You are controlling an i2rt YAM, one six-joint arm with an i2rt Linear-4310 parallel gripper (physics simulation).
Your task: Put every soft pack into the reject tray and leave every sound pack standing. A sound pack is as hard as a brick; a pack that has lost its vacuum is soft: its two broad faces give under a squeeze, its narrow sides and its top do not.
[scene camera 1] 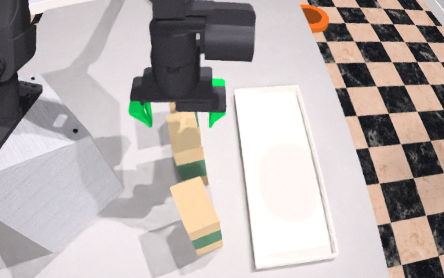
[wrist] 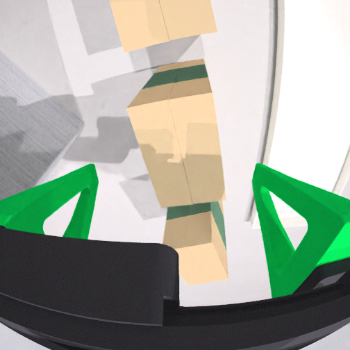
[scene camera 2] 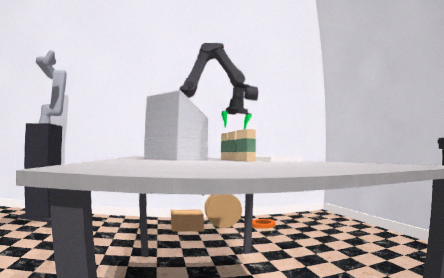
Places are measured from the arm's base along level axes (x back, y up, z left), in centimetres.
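Where they show: gripper, fingertip midpoint: (scene camera 1: 180, 124) (scene camera 2: 235, 128); arm's base, link origin: (scene camera 1: 2, 116) (scene camera 2: 177, 107).
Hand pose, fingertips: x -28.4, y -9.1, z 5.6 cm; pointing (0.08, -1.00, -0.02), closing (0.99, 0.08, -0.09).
Observation:
Things, the pixels of their top centre, and the offset from my fingertips. "spot": a spot on its surface instead.
- middle pack, top centre: (scene camera 1: 183, 130) (scene camera 2: 235, 131) dz -0.1, dx -0.3, dy -1.5 cm
- far pack, top centre: (scene camera 2: 225, 144) dz +10.4, dx +3.5, dy -7.5 cm
- white reject tray, surface spot: (scene camera 1: 270, 115) spot: dz +14.2, dx -16.1, dy -15.3 cm
Three tan packs with green bands stand upright in a row. The near pack (scene camera 1: 194, 207) (scene camera 2: 247, 145) (wrist: 162, 20) is a little apart from the middle pack (scene camera 1: 184, 132) (scene camera 2: 231, 146) (wrist: 180, 150). The far pack (scene camera 2: 224, 146) (wrist: 204, 260) is mostly hidden behind the arm in scene camera 1. My gripper (scene camera 1: 180, 126) (scene camera 2: 235, 127) (wrist: 174, 172) is open and empty above the row, with its fingertips to either side of the middle pack in the wrist view. The white reject tray (scene camera 1: 270, 115) (wrist: 320, 75) lies right of the row, with no pack in it. Softness cannot be seen.
A large grey block (scene camera 1: 60, 200) (scene camera 2: 162, 127) (wrist: 30, 120) stands on the table (scene camera 2: 125, 181) left of the packs. An orange ring (scene camera 1: 325, 22) (scene camera 2: 263, 227), a tan box (scene camera 2: 187, 221) and a round tan object (scene camera 2: 223, 211) are on the checkered floor.

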